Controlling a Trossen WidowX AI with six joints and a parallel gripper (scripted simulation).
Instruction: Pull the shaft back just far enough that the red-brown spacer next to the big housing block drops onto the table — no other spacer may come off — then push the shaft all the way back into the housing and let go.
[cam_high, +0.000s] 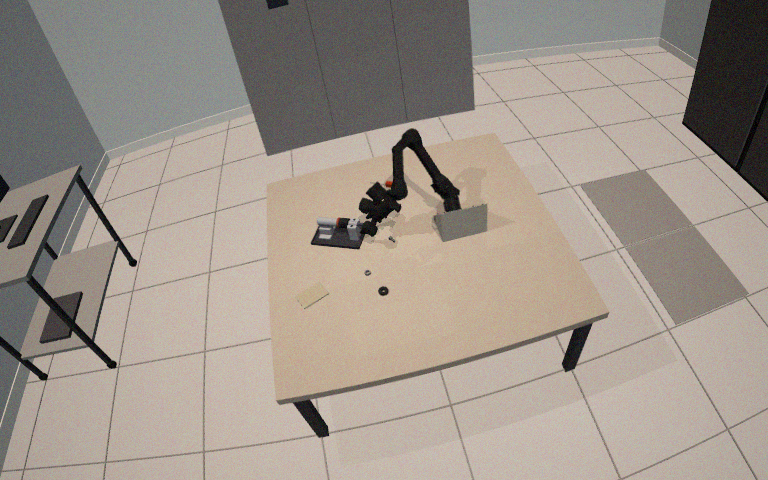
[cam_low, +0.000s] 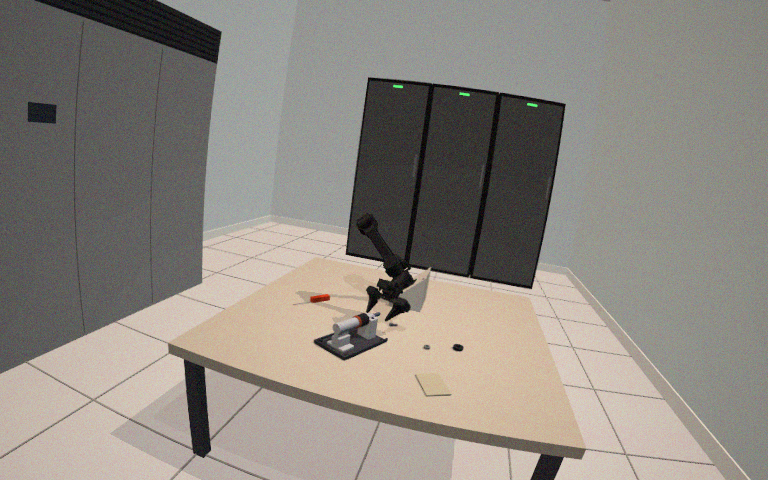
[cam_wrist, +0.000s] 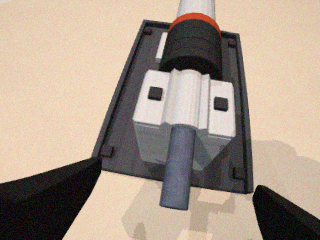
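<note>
Right now my gripper tip is 7 cm short of the black spacer, 2 cm to the left of it and 1 cm below it. Round my gripper tip: grey bolt-like piece (11 cm behind, 7 cm below, 4 cm to the left); then blue-grey shaft (8 cm ahead, 3 cm to the right, 1 cm above); then red-brown spacer (10 cm ahead, 4 cm to the right, 1 cm above).
</note>
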